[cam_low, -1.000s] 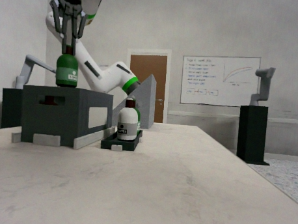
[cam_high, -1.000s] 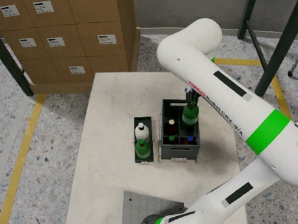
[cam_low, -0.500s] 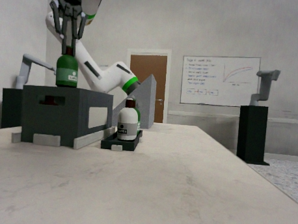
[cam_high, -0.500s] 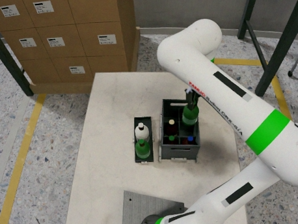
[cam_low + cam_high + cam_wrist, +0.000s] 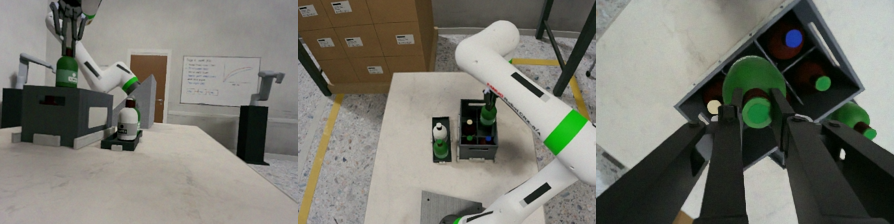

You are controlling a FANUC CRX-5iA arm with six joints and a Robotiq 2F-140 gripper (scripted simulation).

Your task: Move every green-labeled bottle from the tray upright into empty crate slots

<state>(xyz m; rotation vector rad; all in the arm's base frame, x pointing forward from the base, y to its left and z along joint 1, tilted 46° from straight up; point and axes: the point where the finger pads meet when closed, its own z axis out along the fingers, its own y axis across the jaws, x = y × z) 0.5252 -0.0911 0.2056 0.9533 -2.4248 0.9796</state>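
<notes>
Right now the dark crate is 25 cm below my hand, 4 cm to the left of it and 1 cm ahead of it. Round my hand: white-labeled bottle: 25 cm below, 24 cm to the left, 1 cm ahead; then dark tray: 32 cm below, 24 cm to the left.
</notes>
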